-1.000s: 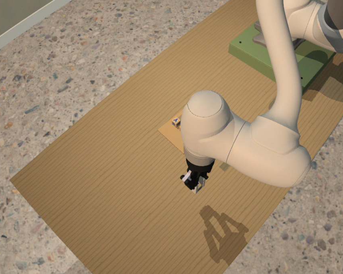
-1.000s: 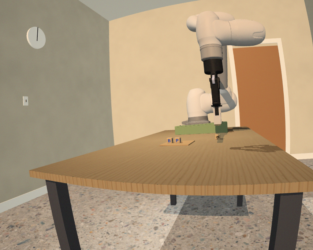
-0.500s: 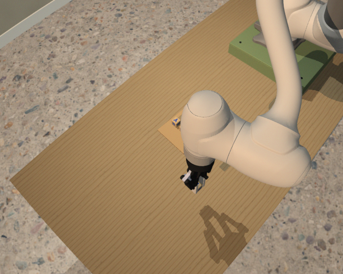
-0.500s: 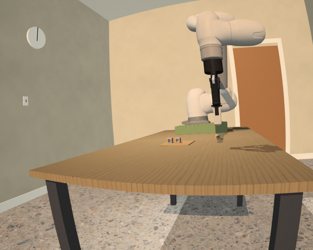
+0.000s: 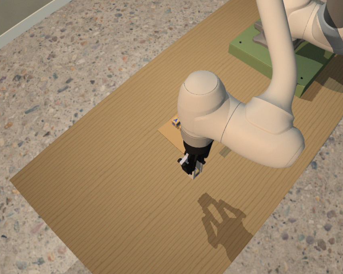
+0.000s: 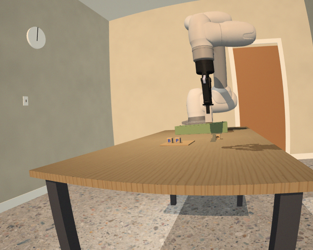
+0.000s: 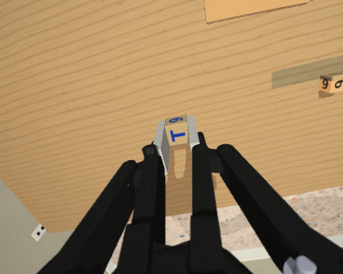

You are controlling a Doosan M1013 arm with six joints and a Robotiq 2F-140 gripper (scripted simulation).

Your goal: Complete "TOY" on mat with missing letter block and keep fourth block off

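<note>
Now: the O block 170 mm to the right of my hand, 150 mm behind it and 120 mm below it. Round my hand: Y block: 210 mm to the right, 150 mm behind, 120 mm below; then tan mat: 170 mm to the right, 150 mm behind, 130 mm below; then T block: 30 mm below.
</note>
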